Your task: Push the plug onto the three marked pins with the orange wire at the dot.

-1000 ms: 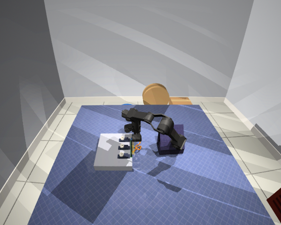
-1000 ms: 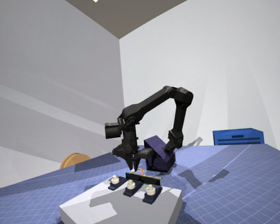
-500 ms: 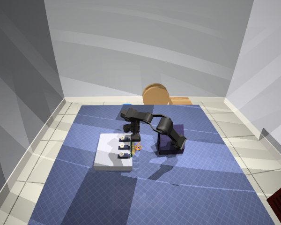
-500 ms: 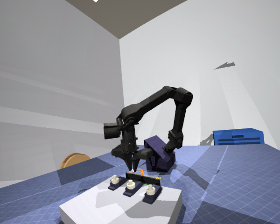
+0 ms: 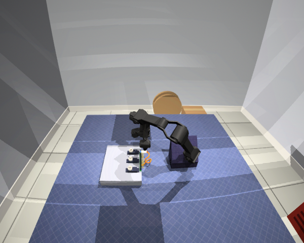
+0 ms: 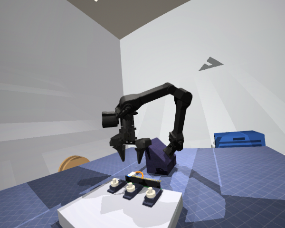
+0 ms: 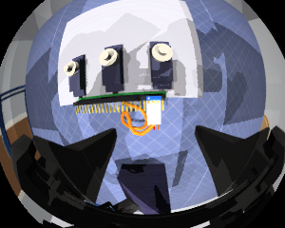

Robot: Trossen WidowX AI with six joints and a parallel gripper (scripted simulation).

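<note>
My gripper tip is now 5 cm above the blue marked band and 3 cm short of it. The rest, counted from my gripper tip: pin strip (6 cm to the left, 6 cm below, 3 cm ahead); then servo motor (8 cm ahead, 7 cm below, 6 cm to the left); then grey holder (18 cm ahead, 10 cm below, 6 cm to the left).
</note>
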